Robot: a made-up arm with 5 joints.
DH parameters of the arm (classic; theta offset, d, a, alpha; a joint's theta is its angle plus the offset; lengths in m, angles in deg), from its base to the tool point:
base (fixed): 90 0.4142 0.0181 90
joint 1: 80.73 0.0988 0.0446 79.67
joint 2: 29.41 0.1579 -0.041 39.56
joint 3: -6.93 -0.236 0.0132 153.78
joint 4: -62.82 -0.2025 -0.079 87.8
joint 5: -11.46 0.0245 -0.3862 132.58
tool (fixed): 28.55 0.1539 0 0
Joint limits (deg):
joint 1: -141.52..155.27
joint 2: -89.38..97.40
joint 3: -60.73..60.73
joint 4: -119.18..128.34
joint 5: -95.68..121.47
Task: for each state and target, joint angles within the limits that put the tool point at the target. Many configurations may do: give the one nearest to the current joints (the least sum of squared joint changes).
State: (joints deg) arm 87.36 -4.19 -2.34 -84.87 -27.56
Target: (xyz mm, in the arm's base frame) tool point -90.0 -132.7 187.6
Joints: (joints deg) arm 110.03 -14.25 -29.44 -69.65 -44.00
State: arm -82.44 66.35 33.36 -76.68 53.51
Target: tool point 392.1 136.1 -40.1
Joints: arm -80.56 66.79 28.98 -67.36 46.95
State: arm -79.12 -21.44 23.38 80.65 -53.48
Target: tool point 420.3 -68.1 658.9
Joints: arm -94.68 -52.54 11.82 98.71 -64.52
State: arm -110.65 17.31 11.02 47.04 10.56
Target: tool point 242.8 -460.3 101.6
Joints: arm -98.09 -5.25 -18.77 76.30 20.70
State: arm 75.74 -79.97 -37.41 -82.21 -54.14
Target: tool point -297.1 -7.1 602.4
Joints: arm 57.53 -84.40 -7.70 -86.68 -6.49
